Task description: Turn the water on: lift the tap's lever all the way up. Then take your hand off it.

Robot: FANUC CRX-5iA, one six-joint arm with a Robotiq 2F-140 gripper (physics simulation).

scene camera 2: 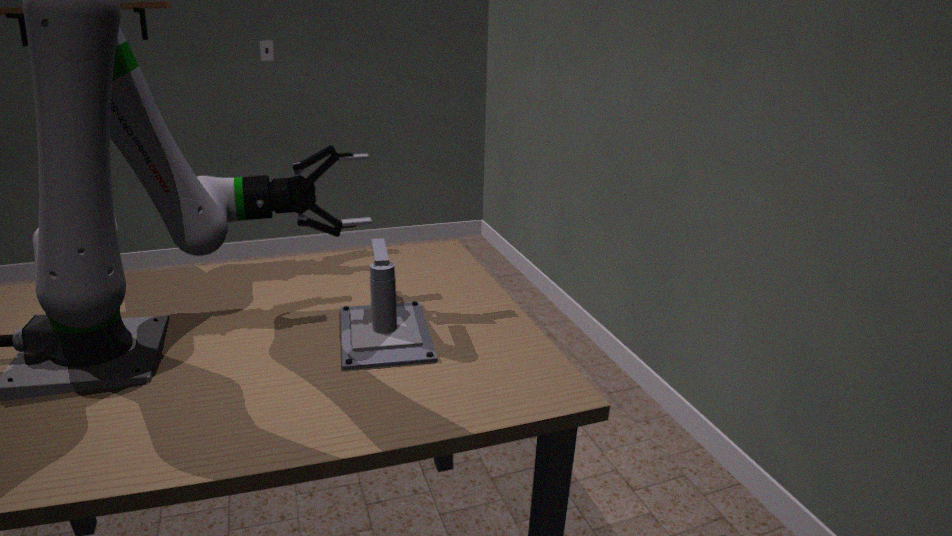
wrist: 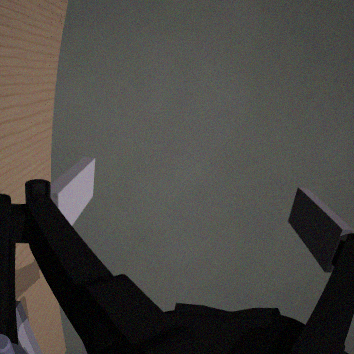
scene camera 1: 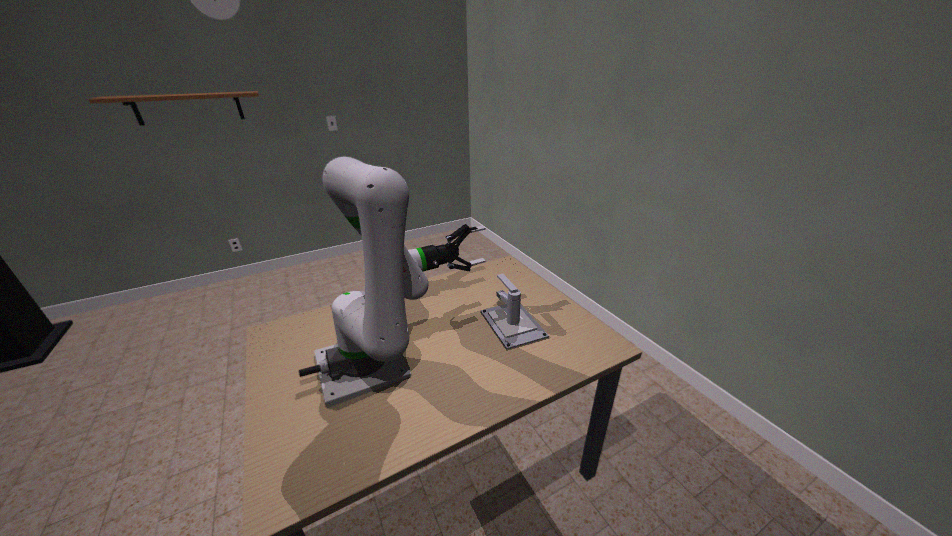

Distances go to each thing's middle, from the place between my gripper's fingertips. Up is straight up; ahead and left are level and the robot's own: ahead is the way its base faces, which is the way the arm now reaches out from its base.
Now: the lever [scene camera 2: 382, 269] 220 mm to the right of my hand, 80 mm below it and 20 mm behind it. Also, from my hand: base plate [scene camera 2: 351, 359]: 270 mm to the right, 220 mm below, 10 mm behind.
